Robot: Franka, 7 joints.
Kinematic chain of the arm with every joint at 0, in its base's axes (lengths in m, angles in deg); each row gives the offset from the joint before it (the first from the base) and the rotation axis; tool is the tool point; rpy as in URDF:
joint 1: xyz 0 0 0.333 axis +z
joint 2: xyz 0 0 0 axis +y
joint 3: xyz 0 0 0.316 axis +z
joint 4: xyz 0.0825 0 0 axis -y
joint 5: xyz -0.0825 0 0.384 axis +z
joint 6: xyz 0 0 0 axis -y
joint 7: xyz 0.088 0 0 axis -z
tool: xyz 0 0 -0.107 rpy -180 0 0
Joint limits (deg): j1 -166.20..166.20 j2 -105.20..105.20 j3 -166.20..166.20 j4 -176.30..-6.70 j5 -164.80..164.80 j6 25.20..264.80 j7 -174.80..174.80
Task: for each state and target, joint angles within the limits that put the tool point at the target. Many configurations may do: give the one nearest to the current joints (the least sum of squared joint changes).
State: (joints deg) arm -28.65 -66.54 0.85 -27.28 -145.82 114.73 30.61
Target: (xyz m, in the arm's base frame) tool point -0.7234 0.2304 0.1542
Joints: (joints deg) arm -22.80 -99.23 -1.62 -6.70 -146.73 74.44 30.61
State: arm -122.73 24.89 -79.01 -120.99 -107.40 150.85 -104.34
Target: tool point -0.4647 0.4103 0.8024
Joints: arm -156.48 24.26 -85.52 -74.35 -107.02 141.55 -104.34
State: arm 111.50 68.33 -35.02 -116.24 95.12 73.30 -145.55
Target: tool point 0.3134 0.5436 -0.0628
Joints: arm 89.46 83.92 -44.48 -81.08 107.40 93.76 -145.55
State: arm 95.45 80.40 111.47 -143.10 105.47 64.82 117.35
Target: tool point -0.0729 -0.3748 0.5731
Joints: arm 127.00 41.11 126.04 -145.42 107.29 78.98 117.35
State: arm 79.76 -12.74 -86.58 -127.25 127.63 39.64 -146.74
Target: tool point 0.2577 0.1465 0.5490
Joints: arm 84.35 -34.94 -61.52 -154.27 111.24 25.20 -146.74
